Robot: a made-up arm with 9 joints. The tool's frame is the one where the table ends. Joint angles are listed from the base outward.
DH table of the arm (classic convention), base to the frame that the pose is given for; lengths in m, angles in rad. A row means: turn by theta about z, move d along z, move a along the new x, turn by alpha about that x. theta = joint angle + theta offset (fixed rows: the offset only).
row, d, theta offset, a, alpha
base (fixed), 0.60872, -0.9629, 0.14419, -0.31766
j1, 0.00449, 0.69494, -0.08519, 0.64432
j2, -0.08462, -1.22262, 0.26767, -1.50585
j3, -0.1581, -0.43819, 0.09, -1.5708
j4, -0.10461, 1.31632, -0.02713, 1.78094
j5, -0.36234, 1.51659, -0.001, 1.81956
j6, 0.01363, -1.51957, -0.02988, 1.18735
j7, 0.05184, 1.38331, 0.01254, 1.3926
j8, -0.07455, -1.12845, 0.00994, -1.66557
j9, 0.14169, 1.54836, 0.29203, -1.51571
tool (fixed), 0.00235, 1.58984, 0, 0
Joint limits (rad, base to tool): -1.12..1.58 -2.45..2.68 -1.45..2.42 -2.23..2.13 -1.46..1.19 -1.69..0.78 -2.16..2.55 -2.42..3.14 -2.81..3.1
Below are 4 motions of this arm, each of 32 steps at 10 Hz.
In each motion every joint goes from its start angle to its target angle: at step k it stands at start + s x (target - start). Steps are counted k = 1, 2, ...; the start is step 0. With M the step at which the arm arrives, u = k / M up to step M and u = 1 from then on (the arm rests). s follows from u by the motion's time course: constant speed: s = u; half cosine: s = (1 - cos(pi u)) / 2; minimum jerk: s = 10 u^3 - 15 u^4 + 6 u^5.
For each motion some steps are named. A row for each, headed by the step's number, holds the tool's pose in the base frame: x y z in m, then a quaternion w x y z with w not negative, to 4 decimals.
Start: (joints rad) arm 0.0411 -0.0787 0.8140 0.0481 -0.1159 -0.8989 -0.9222 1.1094 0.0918
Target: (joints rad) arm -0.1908 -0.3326 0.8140 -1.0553 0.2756 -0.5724 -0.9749 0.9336 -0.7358
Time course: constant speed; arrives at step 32
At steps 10, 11, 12, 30, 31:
10: -0.7101 -0.0937 0.4515 0.2567 0.8678 0.4197 0.0705
11: -0.7186 -0.0900 0.4435 0.2578 0.8682 0.4174 0.0743
12: -0.7268 -0.0863 0.4355 0.2588 0.8687 0.4150 0.0781
30: -0.8314 -0.0174 0.2742 0.2567 0.8772 0.3737 0.1580
31: -0.8348 -0.0139 0.2650 0.2552 0.8774 0.3721 0.1630

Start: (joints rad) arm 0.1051 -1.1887 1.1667 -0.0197 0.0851 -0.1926 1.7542 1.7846 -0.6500
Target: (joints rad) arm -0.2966 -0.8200 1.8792 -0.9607 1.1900 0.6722 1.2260 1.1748 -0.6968
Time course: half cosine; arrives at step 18
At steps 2, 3, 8, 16, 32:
2: -0.3509 -0.3678 0.8856 0.7077 0.2209 0.6701 -0.0371
3: -0.3784 -0.3541 0.8912 0.7295 0.2213 0.6452 -0.0505
8: -0.6518 -0.1815 0.8126 0.8853 0.2579 0.3420 -0.1808
16: -0.6993 0.1681 0.2851 0.8171 0.3777 -0.3148 -0.3009
32: -0.6784 0.1836 0.2564 0.7995 0.3837 -0.3504 -0.3014

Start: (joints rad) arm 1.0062 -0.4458 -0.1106 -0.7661 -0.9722 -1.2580 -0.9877 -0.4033 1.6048
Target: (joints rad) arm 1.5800 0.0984 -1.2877 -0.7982 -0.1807 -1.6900 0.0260 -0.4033 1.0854
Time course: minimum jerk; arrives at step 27
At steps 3, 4, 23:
3: -0.1831 -0.5244 0.9468 0.5680 -0.6648 0.4625 0.1469
4: -0.1813 -0.5343 0.9438 0.5760 -0.6628 0.4532 0.1535
23: 0.4454 -0.7117 0.4107 0.6195 -0.2218 -0.0858 0.7481

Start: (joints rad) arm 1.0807 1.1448 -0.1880 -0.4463 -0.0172 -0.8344 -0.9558 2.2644 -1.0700
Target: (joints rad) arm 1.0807 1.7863 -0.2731 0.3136 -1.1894 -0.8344 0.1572 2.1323 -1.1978
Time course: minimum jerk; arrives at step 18
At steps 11, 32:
11: 0.3748 -0.3132 0.4841 0.4248 -0.3402 0.8347 0.0846
32: 0.3061 -0.2369 0.6088 0.4758 -0.3771 0.7937 0.0386

